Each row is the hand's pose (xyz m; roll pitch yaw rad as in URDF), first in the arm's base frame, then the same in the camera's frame.
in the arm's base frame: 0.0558 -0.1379 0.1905 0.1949 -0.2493 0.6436
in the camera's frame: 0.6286 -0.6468 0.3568 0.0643 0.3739 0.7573
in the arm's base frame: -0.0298 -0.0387 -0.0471 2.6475 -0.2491 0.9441
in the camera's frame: 0.4499 -0.6782 0.1550 2.7084 0.3844 1.0707
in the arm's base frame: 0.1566 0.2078 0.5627 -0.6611 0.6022 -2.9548
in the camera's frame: 0.7752 -0.1614 0.4624 -0.2861 0.0695 -2.7031
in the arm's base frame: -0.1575 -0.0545 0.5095 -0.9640 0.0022 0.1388
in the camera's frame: 0.5223 -0.4209 0.6599 -1.4134 0.4694 0.1514
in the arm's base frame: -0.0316 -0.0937 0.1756 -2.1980 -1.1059 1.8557
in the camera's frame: 0.5342 -0.6169 0.3594 -1.5362 -0.6145 1.4534
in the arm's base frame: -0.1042 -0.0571 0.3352 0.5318 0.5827 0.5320
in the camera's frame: 0.5134 -0.5078 0.4999 0.0576 1.1531 0.2747
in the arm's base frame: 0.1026 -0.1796 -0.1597 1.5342 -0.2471 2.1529
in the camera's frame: 0.5627 -0.8542 0.0753 2.1453 -0.0448 2.1830
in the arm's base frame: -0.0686 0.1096 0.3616 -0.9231 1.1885 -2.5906
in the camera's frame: 0.5208 -0.3491 0.4328 -0.7152 0.5637 -2.3003
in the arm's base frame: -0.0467 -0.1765 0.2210 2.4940 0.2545 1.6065
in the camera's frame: 0.5525 -0.6670 0.4388 3.0415 0.6691 1.9831
